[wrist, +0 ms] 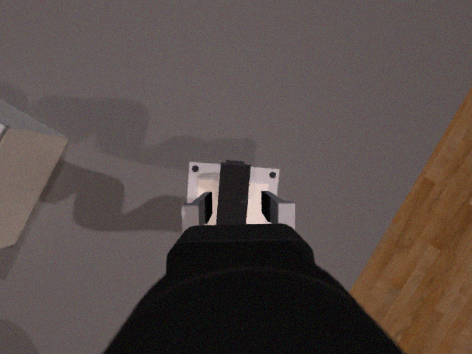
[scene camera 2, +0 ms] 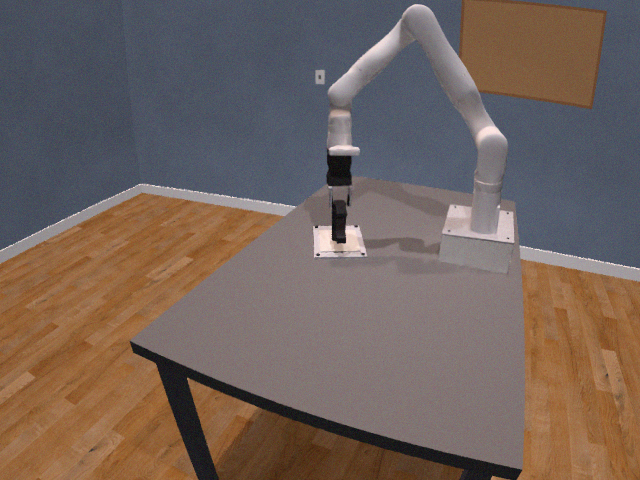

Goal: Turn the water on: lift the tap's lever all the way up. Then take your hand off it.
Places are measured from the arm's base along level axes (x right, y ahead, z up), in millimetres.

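Pixels of known places: gripper, between the fingertips: point(wrist: 236, 202) point(scene camera 2: 339, 206); arm's base, origin of its link: point(scene camera 2: 483, 228).
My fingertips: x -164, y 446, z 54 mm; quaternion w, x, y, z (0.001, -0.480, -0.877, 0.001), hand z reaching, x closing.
Ahead of a thing's pixels: the offset from my fingertips to its top centre. "*": to the spot under its first point. Level surfaces: height alone.
The black tap @(* dy +6, dx +7, dz -77 mm) point(scene camera 2: 338, 227) stands upright on a white base plate point(scene camera 2: 320, 252) point(wrist: 274, 187) with a cream centre. A long dark bar of the tap @(* dy -10, dx -10, dz -9 mm) point(wrist: 233, 187), which looks like its lever on top, shows between the fingers in the wrist view; a small dark edge shows just past its far end. My gripper point(scene camera 2: 340, 202) point(wrist: 236, 202) is open and points straight down, with its fingertips at about the height of the tap's top. One finger is on each side of the bar, with a gap on both sides. The lever's exact tilt is hard to tell; the gripper's body hides the tap's rear in the wrist view.
The tap's plate is on the grey table @(dz -165 mm) point(scene camera 2: 361, 330) point(wrist: 325, 100). The arm's pale base block point(scene camera 2: 474, 250) point(wrist: 27, 175) stands to the right of the tap in the scene view and at the left in the wrist view. The table's edge and the wooden floor point(wrist: 435, 240) lie on the other side.
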